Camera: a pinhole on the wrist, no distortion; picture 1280 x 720 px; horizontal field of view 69.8 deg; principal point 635.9 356.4 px. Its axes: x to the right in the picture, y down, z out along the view. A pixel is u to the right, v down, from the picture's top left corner.
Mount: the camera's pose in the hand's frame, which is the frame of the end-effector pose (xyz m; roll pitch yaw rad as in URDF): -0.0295 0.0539 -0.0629 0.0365 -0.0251 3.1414
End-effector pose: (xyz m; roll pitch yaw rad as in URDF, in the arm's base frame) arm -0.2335 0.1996 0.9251 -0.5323 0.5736 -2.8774
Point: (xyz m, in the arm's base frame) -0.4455 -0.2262 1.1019
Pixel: 312.4 232.6
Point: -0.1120 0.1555 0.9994
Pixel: outside the picture
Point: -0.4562 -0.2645 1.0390
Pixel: 209.9 136.9
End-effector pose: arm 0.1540 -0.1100 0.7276 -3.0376 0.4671 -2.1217
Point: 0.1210 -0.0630 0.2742
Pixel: 248.2 309.7
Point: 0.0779 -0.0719 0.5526
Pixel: 158.1 187.9
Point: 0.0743 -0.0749 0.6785
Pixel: 58.5 42.9
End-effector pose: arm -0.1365 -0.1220 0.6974 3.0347 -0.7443 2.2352
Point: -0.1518 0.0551 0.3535
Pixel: 863.1 379.2
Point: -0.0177 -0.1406 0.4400
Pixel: outside the picture
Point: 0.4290 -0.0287 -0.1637
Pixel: outside the picture
